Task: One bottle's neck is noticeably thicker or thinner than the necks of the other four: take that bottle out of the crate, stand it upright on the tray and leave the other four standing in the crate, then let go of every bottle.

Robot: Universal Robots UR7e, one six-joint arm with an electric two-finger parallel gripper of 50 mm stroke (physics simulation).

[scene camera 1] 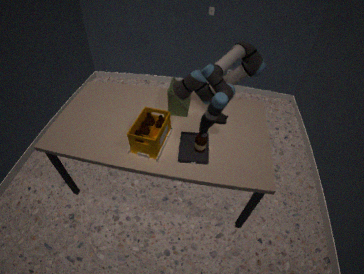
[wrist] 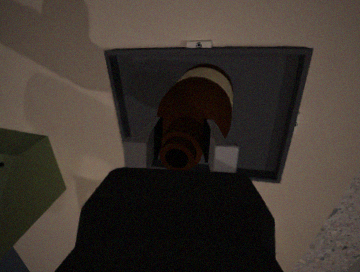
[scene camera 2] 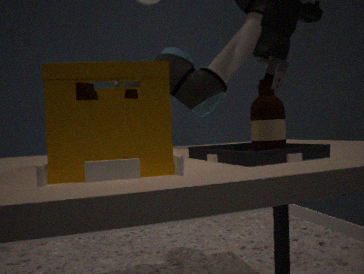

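Where they show: gripper, fingertip midpoint: (scene camera 1: 203, 134) (wrist: 182, 131) (scene camera 2: 269, 89); arm's base at its link origin: (scene camera 1: 179, 91).
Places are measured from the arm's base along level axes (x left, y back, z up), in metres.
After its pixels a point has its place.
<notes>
A brown bottle (scene camera 1: 200, 144) {y -0.473, x 0.162, z -0.068 m} (scene camera 2: 268, 110) {y -0.469, x 0.144, z -0.058 m} (wrist: 197, 97) {y -0.447, x 0.195, z -0.037 m} with a cream label is upright in the dark tray (scene camera 1: 186, 151) {y -0.465, x 0.078, z -0.153 m} (scene camera 2: 235, 158) {y -0.509, x 0.029, z -0.146 m} (wrist: 260, 100) {y -0.513, x 0.152, z -0.153 m}; its base is hidden behind the rim in scene camera 2. My gripper (scene camera 1: 202, 134) {y -0.439, x 0.176, z -0.011 m} (scene camera 2: 270, 81) {y -0.439, x 0.176, z -0.011 m} (wrist: 182, 131) {y -0.439, x 0.176, z -0.011 m} is shut on this bottle's neck, one finger on each side of it. The yellow crate (scene camera 1: 143, 145) {y -0.521, x -0.186, z -0.054 m} (scene camera 2: 110, 130) {y -0.519, x -0.195, z -0.085 m} stands left of the tray in the scene views. Several dark bottles (scene camera 1: 148, 121) {y -0.316, x -0.189, z -0.042 m} (scene camera 2: 86, 91) {y -0.474, x -0.221, z -0.021 m} are inside it; their necks are too dark and small to compare.
A green block-shaped base (scene camera 1: 178, 105) {y -0.110, x -0.001, z -0.054 m} (wrist: 30, 180) {y -0.111, x 0.009, z -0.088 m} stands behind, between crate and tray, with part of the arm above it. White brackets (scene camera 2: 112, 169) {y -0.530, x -0.198, z -0.142 m} sit around the crate's foot. The table's front edge (scene camera 1: 165, 176) {y -0.657, x -0.040, z -0.171 m} runs close in front of the crate and tray.
</notes>
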